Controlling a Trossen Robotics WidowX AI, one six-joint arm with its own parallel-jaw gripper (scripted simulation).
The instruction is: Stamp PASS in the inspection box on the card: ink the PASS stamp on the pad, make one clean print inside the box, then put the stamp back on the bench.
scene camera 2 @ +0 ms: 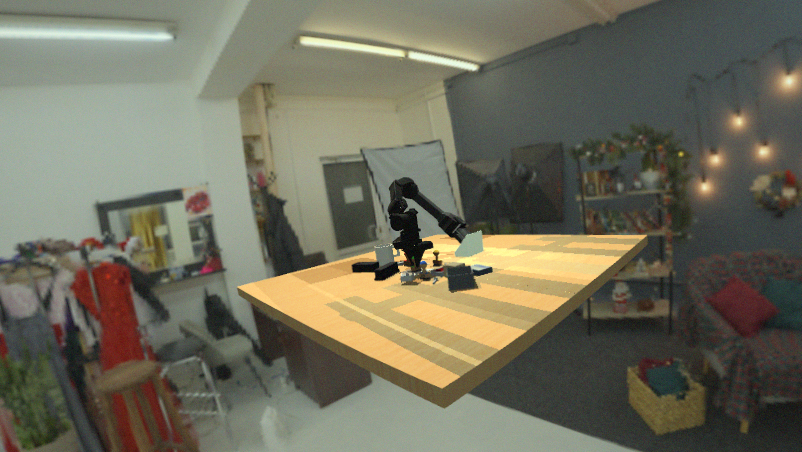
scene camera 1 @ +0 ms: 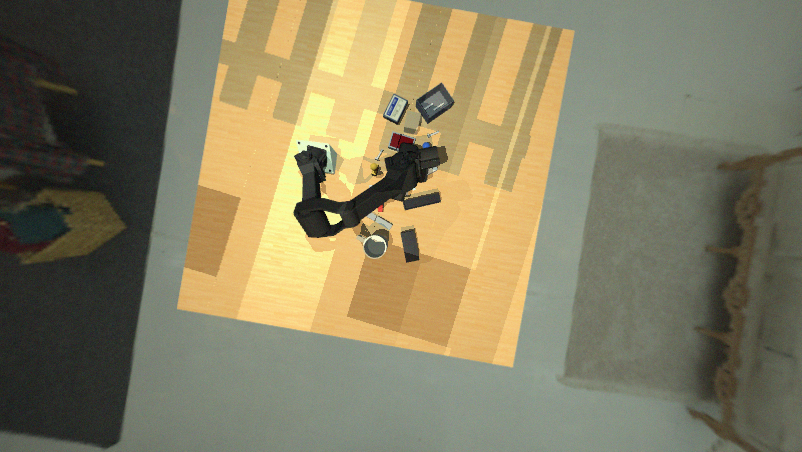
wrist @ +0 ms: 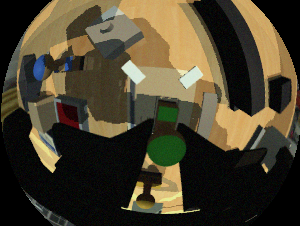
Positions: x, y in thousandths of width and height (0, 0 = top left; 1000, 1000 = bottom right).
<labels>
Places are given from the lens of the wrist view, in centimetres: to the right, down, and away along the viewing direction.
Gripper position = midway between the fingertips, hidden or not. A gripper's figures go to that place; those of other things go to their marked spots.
my gripper (wrist: 552, 555): 1, 1, 10
green-knobbed stamp (wrist: 555, 648): 1, 2, 6
dark tray (wrist: 102, 392): -22, -4, 8
tan block (wrist: 138, 485): -16, 0, 9
The marked spots on the dark tray and the tan block are 7 cm apart.
</labels>
